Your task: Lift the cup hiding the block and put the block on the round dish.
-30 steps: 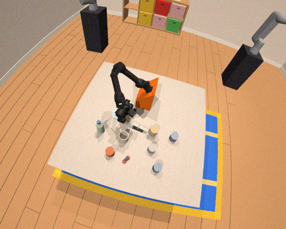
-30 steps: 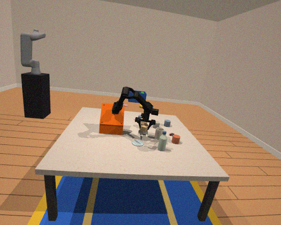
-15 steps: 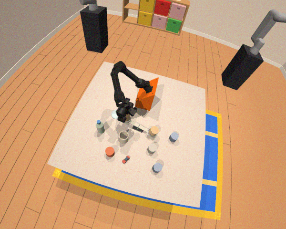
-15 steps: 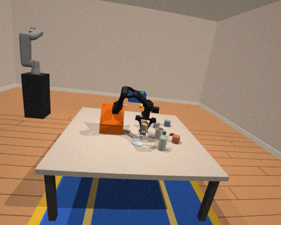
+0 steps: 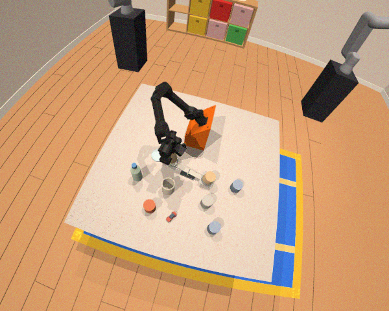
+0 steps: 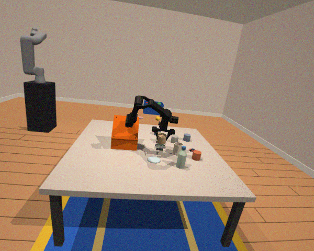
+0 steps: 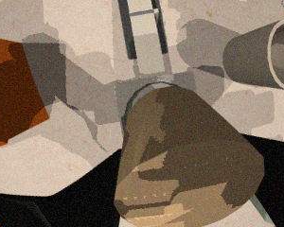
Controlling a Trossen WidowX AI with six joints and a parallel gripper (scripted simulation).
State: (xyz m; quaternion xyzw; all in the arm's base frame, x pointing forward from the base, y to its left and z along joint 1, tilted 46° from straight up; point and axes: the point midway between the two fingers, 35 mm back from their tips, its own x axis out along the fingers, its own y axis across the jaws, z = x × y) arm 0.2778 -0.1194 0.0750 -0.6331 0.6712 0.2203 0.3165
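My gripper tip is 10 mm to the right of the green block and 50 mm above it. Round my gripper tip: grey balance beam (20 mm ahead, 130 mm to the left, 90 mm below); then balance (20 mm ahead, 130 mm to the left, 110 mm below); then tan cup (20 mm to the right, 10 mm above).
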